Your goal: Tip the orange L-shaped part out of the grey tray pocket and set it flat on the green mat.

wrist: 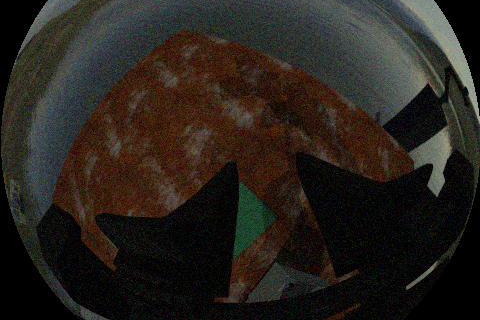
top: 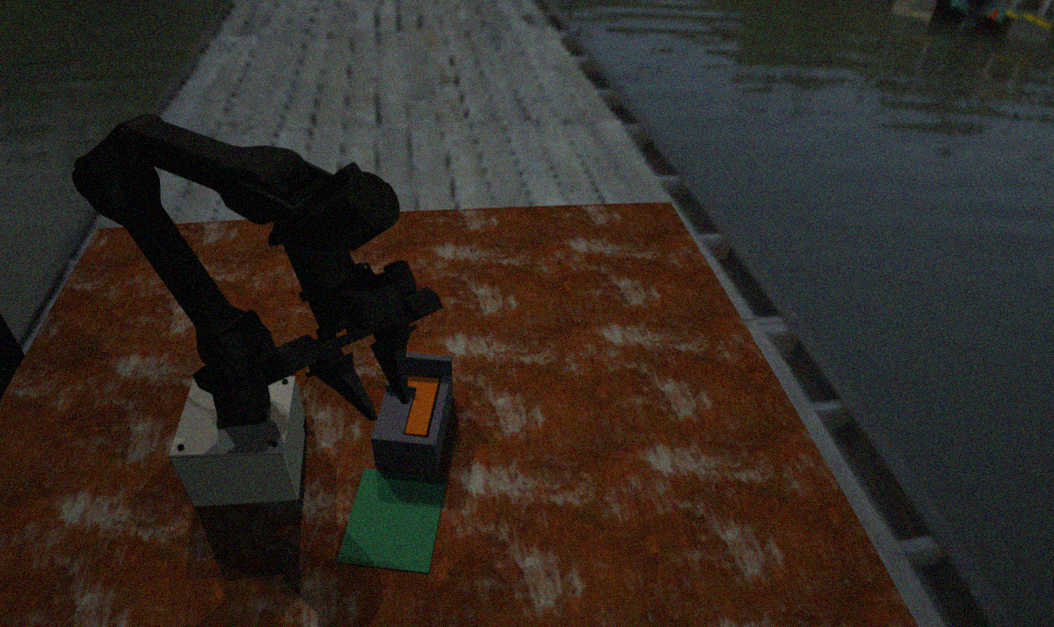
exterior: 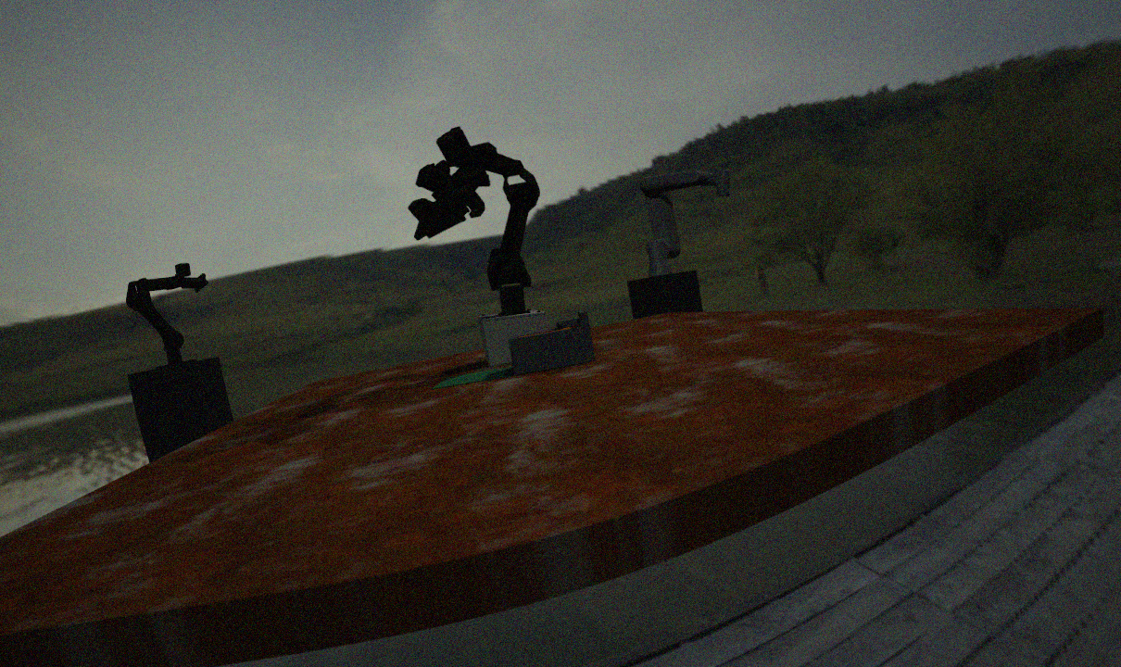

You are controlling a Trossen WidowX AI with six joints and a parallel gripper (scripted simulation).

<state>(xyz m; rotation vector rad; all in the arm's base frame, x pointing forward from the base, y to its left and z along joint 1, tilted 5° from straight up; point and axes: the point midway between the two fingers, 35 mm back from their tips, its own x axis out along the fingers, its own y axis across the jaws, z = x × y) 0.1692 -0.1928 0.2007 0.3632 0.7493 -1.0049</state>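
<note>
Now: gripper tip 4 cm short of the orange L-shaped part, 22 cm to the right of it and 23 cm above it. Also, from my gripper tip: green mat 1 cm behind, 6 cm to the left, 30 cm below.
</note>
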